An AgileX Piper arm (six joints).
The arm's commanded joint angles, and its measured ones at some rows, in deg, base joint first. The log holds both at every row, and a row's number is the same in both.
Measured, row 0: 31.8 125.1 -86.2 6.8 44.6 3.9
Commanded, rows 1 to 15: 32.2 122.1 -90.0 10.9 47.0 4.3; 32.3 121.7 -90.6 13.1 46.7 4.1; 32.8 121.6 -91.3 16.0 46.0 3.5; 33.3 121.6 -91.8 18.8 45.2 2.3; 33.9 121.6 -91.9 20.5 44.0 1.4; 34.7 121.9 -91.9 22.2 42.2 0.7; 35.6 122.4 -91.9 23.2 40.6 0.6; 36.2 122.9 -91.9 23.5 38.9 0.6; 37.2 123.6 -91.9 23.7 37.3 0.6; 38.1 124.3 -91.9 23.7 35.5 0.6; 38.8 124.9 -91.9 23.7 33.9 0.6; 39.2 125.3 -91.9 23.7 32.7 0.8; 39.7 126.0 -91.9 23.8 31.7 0.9; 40.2 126.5 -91.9 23.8 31.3 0.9; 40.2 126.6 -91.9 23.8 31.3 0.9
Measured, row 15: 38.0 125.6 -91.9 21.3 32.0 1.7
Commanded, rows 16 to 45: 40.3 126.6 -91.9 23.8 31.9 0.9; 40.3 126.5 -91.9 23.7 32.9 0.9; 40.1 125.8 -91.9 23.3 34.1 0.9; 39.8 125.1 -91.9 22.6 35.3 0.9; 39.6 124.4 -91.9 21.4 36.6 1.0; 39.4 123.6 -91.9 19.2 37.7 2.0; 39.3 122.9 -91.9 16.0 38.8 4.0; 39.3 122.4 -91.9 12.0 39.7 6.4; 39.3 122.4 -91.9 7.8 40.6 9.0; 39.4 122.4 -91.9 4.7 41.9 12.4; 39.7 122.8 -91.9 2.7 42.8 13.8; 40.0 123.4 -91.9 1.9 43.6 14.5; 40.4 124.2 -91.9 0.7 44.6 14.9; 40.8 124.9 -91.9 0.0 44.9 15.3; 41.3 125.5 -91.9 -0.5 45.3 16.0; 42.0 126.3 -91.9 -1.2 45.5 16.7; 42.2 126.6 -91.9 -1.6 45.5 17.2; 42.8 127.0 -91.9 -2.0 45.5 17.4; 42.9 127.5 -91.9 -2.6 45.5 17.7; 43.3 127.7 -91.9 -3.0 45.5 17.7; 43.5 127.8 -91.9 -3.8 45.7 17.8; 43.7 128.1 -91.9 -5.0 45.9 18.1; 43.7 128.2 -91.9 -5.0 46.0 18.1; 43.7 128.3 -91.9 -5.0 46.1 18.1; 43.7 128.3 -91.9 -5.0 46.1 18.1; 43.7 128.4 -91.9 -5.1 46.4 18.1; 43.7 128.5 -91.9 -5.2 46.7 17.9; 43.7 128.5 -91.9 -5.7 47.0 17.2; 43.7 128.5 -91.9 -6.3 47.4 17.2; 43.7 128.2 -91.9 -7.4 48.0 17.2
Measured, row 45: 43.6 128.5 -91.9 -4.6 46.1 17.6
